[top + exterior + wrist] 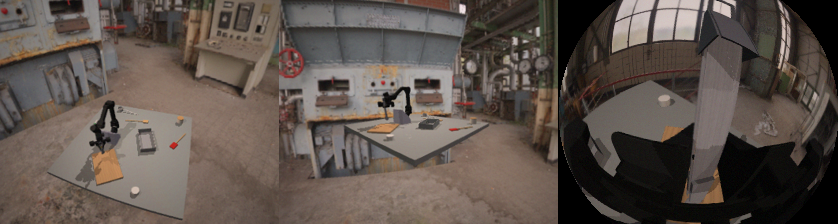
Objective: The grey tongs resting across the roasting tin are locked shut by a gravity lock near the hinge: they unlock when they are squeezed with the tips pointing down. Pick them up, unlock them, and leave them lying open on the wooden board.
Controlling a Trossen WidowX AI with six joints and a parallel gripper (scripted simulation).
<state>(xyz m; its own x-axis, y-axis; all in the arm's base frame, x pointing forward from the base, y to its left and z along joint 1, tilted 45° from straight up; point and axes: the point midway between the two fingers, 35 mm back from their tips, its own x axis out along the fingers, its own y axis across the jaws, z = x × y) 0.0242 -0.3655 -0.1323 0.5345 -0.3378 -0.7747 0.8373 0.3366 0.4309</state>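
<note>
My gripper tip is now 220 mm above the wooden board. Round my gripper tip: grey tongs (40 mm to the left, 20 mm behind, 10 mm below); white puck (340 mm ahead, 210 mm below, 190 mm to the right); grey roasting tin (400 mm to the left, 310 mm ahead, 200 mm below).
</note>
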